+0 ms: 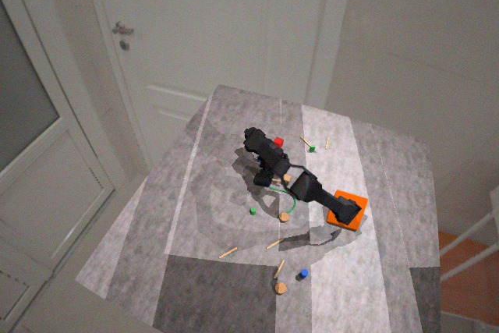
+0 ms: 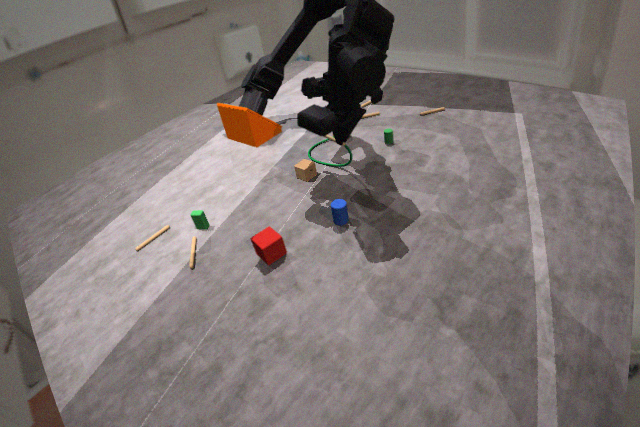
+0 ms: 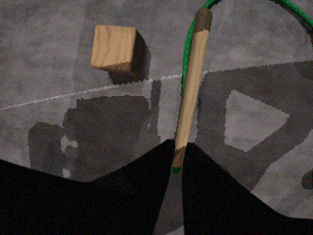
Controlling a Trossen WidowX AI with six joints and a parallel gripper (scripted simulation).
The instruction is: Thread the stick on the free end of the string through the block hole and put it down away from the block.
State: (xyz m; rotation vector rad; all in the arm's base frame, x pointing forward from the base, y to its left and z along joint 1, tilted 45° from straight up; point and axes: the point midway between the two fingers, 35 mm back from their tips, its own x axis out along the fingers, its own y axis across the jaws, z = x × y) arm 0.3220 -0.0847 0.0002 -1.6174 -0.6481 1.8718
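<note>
Now: gripper tip 60 mm past the wooden block, 50 mm to the left of it and 50 mm above it. Also, from my gripper tip: red cube (250 mm to the right, 40 mm below, 20 mm ahead); green cylinder (140 mm to the left, 50 mm below, 40 mm ahead); thin wooden stick (10 mm behind).
</note>
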